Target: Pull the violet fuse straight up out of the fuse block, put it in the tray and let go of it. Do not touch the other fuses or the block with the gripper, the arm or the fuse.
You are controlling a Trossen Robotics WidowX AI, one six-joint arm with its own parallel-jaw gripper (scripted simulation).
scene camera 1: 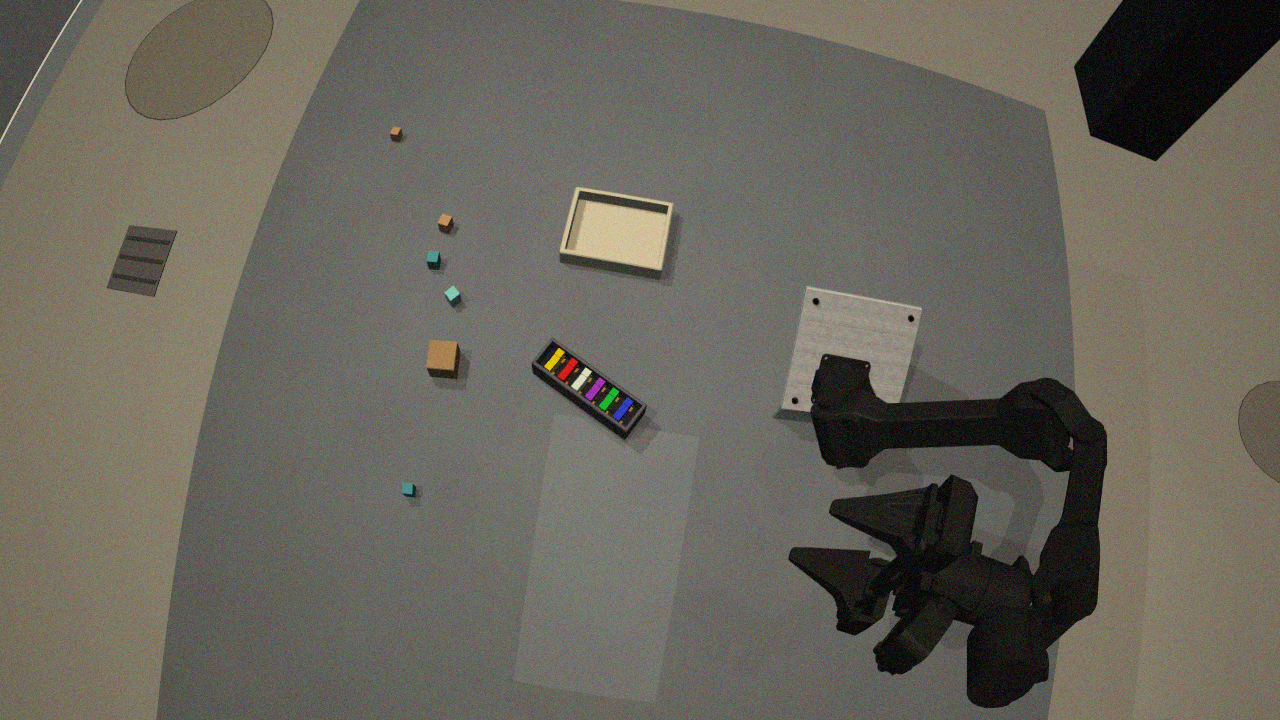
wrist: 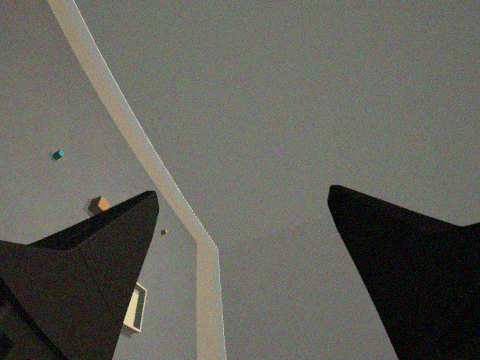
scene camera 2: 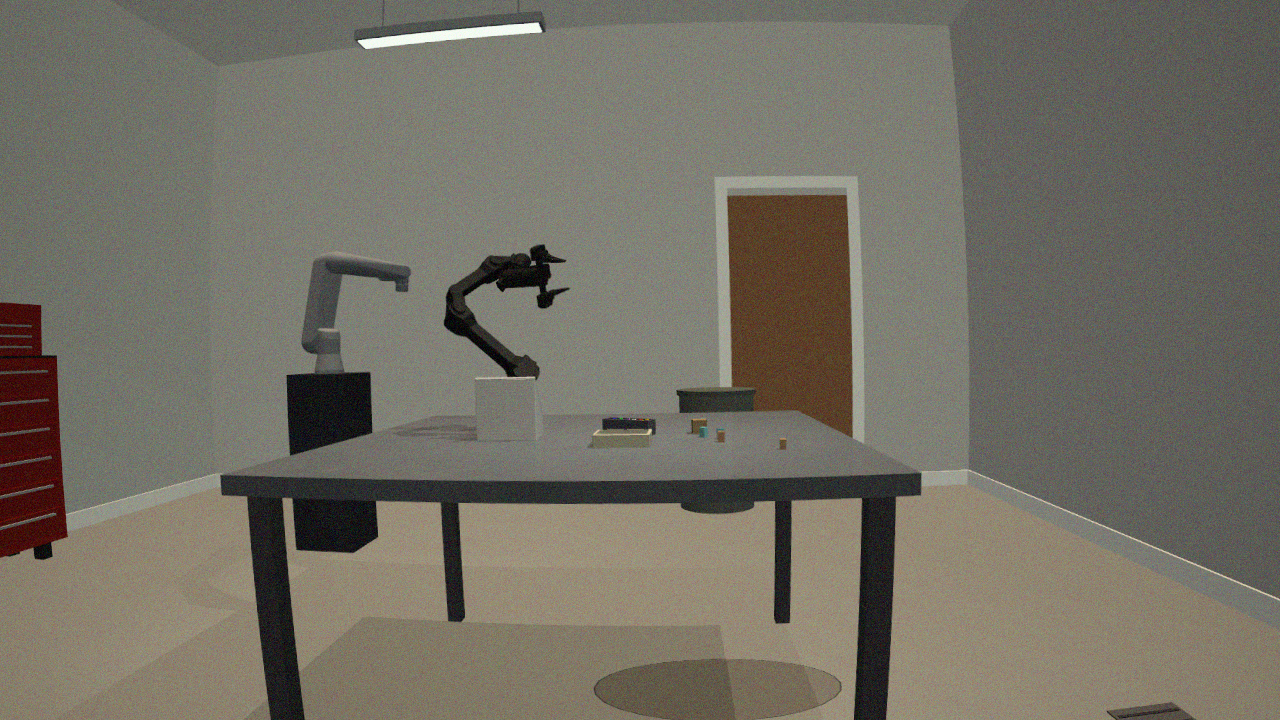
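Note:
A tray (scene camera 1: 610, 231) is visible, also at (scene camera 2: 642, 438) and (wrist: 132, 323). My gripper (scene camera 1: 809, 531), likewise seen at (scene camera 2: 567, 274) and (wrist: 244, 197), is open and holds nothing.

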